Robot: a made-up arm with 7 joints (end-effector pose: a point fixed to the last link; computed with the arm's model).
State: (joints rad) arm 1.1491 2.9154 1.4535 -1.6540 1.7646 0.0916 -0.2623
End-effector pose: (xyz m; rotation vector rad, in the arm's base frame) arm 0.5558 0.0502 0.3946 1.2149 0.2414 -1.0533
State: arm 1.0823 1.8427 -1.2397 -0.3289 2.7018 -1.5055 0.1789
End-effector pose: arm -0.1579 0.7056 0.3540 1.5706 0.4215 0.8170
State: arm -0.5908 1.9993 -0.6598 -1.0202 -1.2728 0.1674 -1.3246
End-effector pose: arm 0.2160 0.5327 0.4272 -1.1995 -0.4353 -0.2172
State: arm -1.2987 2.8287 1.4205 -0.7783 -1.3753 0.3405 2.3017
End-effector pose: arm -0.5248 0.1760 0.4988 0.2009 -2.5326 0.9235
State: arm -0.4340 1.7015 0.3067 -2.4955 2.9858 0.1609 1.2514
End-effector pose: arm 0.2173 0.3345 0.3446 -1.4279 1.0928 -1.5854
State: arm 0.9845 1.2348 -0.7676 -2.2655 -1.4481 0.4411 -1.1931
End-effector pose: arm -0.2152 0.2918 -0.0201 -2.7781 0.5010 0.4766
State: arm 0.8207 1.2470 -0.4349 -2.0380 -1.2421 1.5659 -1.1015
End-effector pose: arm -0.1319 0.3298 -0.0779 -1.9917 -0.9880 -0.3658
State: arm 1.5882 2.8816 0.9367 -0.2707 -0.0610 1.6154 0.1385
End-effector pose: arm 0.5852 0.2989 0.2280 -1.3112 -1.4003 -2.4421
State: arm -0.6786 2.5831 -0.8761 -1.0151 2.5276 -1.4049 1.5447
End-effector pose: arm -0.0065 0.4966 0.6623 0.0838 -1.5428 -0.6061
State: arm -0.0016 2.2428 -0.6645 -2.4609 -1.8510 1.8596 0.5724
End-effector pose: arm 0.1355 0.4066 0.2835 1.8522 -0.8690 1.2968
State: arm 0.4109 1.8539 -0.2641 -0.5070 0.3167 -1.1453 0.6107
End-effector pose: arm 0.0794 0.7182 0.3221 1.3580 0.8611 -0.0921
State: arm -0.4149 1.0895 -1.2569 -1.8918 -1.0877 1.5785 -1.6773
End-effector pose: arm 0.2527 0.2251 -0.1468 -1.9315 -0.4912 -0.6378
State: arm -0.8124 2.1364 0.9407 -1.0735 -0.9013 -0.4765 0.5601
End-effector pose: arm -0.1217 0.4311 0.6667 1.6685 -0.5765 1.6977
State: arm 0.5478 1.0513 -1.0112 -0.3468 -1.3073 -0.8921 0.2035
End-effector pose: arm -0.2160 0.5479 -0.2026 -1.1669 -1.5089 2.4257
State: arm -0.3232 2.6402 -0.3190 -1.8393 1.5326 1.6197 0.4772
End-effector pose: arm 0.1568 0.2518 0.6766 0.3515 1.8330 0.9869
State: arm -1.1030 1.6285 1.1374 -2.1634 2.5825 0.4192 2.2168
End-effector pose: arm 0.0329 0.3967 0.4874 -0.6319 0.7355 -2.4098
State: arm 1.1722 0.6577 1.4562 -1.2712 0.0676 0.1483 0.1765
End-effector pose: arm -0.4640 0.3993 0.1146 0.6519 1.2606 1.5953
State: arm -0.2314 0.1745 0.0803 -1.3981 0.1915 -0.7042 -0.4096
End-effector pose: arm 0.4046 0.0936 -0.3272 0.6358 -0.2519 0.2337
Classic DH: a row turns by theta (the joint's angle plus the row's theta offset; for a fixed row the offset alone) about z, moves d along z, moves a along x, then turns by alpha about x. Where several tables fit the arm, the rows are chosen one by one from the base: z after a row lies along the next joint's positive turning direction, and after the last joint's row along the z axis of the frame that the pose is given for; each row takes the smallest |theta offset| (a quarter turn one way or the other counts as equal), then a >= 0, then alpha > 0; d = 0 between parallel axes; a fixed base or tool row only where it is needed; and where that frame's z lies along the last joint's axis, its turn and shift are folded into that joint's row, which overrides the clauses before.
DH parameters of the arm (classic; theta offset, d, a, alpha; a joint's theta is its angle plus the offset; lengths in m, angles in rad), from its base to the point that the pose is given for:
base (fixed): 0 0.2097 0.0116 -1.2217
joint 1: 1.5708 -0.013 0.0096 1.5708
joint 2: 1.2217 0.0171 -0.0158 -1.5708
joint 3: -1.5708 -0.4968 0.0555 -1.5708
joint 4: 0 -0.0086 -0.0343 1.5708
joint 5: 0 -0.206 0.0158 -1.5708
joint 6: 0 0.0269 -0.025 1.5708
joint 7: 1.2254 0.027 -0.0036 1.9797
tool (fixed): -1.7968 -0.0182 0 0

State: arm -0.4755 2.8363 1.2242 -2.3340 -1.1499 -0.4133 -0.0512
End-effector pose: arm -0.1283 -0.0717 0.5972 -0.9075 1.0179 -0.9346
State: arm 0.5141 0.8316 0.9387 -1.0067 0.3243 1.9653 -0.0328
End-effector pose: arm -0.1054 0.5420 -0.0582 -1.1955 2.3836 0.6720
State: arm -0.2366 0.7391 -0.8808 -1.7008 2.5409 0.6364 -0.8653
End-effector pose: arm 0.2746 0.1840 -0.3010 -0.4367 0.9001 -1.6699
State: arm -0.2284 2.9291 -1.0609 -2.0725 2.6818 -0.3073 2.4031
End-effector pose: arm 0.0605 0.2989 0.5960 -1.9385 -0.5456 0.1707
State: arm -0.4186 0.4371 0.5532 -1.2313 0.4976 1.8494 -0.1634
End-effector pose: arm 0.3993 0.3121 -0.1305 -0.3147 1.8274 -0.5103
